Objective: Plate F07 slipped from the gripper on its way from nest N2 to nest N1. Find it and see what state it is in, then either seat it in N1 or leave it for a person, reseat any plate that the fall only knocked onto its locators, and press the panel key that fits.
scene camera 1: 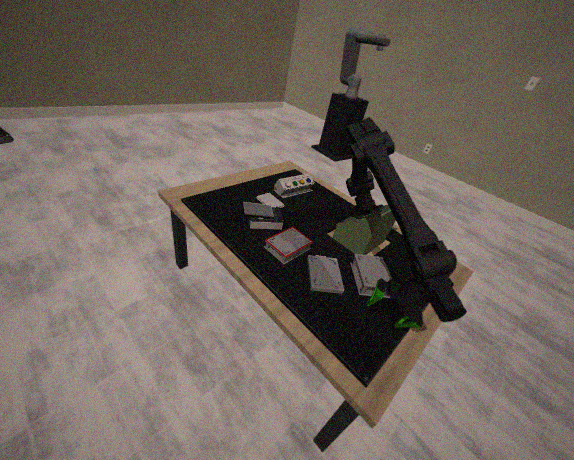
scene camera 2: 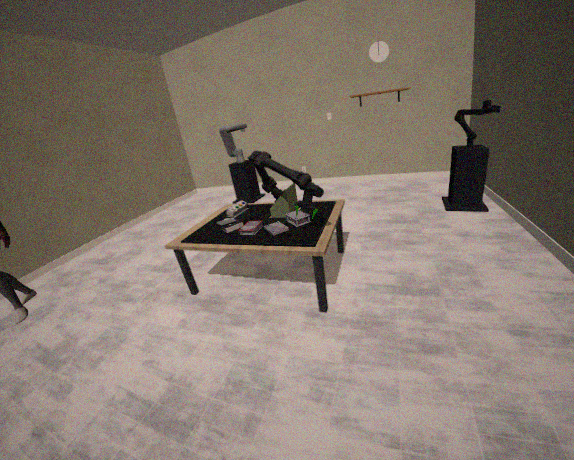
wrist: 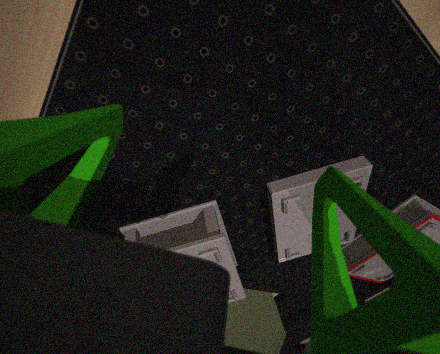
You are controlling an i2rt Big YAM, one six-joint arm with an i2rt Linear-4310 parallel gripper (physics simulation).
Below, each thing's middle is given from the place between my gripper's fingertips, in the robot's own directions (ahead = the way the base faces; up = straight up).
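Red-rimmed plate (scene camera 1: 292, 241): my hand 4 cm past it, 45 cm to the left of it, 9 cm above it.
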